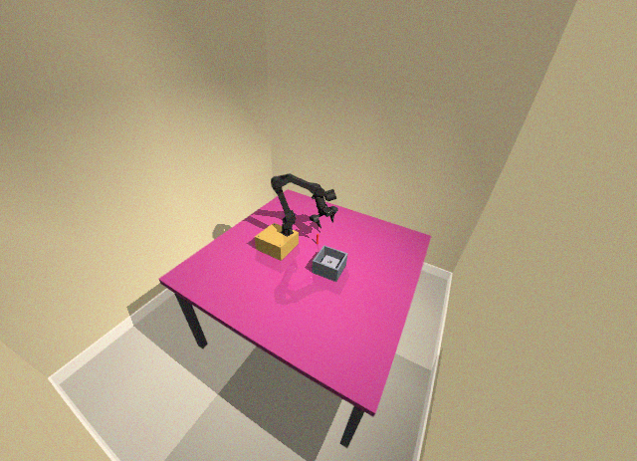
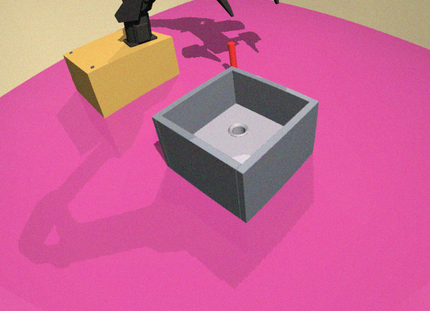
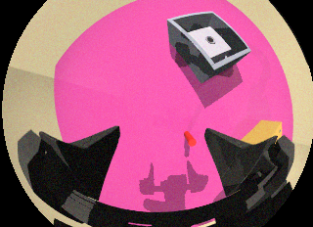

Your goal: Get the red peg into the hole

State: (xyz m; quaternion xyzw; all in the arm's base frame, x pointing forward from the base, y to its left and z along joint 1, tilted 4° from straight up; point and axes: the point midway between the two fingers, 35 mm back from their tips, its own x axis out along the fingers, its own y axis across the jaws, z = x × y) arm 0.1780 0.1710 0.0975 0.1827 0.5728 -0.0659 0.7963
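My gripper tip is now 120 mm above the red peg, 50 mm past it and 30 mm to the left of it. Also, from my gripper tip: grey box 170 mm to the right, 160 mm ahead, 130 mm below; then plate 170 mm to the right, 160 mm ahead, 110 mm below.
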